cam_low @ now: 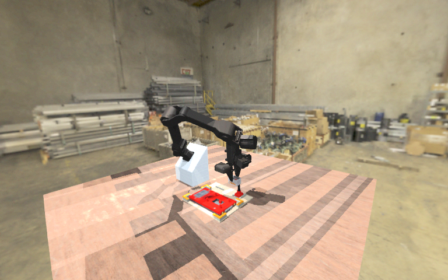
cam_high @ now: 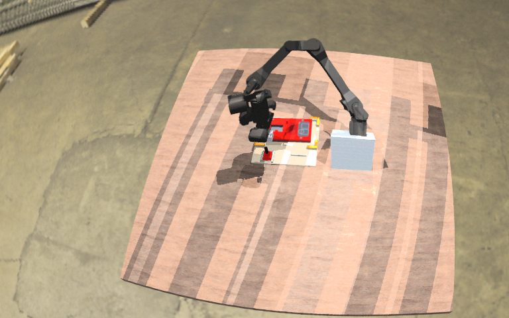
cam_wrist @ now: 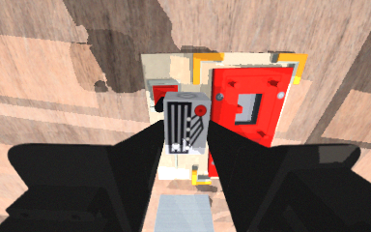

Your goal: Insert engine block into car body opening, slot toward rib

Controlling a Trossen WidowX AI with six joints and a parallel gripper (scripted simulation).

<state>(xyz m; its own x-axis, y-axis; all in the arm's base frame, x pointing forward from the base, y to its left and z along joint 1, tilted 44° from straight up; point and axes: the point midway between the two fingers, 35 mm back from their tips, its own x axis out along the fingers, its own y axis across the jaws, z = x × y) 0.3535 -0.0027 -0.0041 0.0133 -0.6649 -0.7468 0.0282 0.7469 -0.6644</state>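
My gripper tip is now 50 mm past the beige base plate, 70 mm to the left of it and 90 mm above it. Round my gripper tip: engine block (10 mm to the left, 10 mm below).
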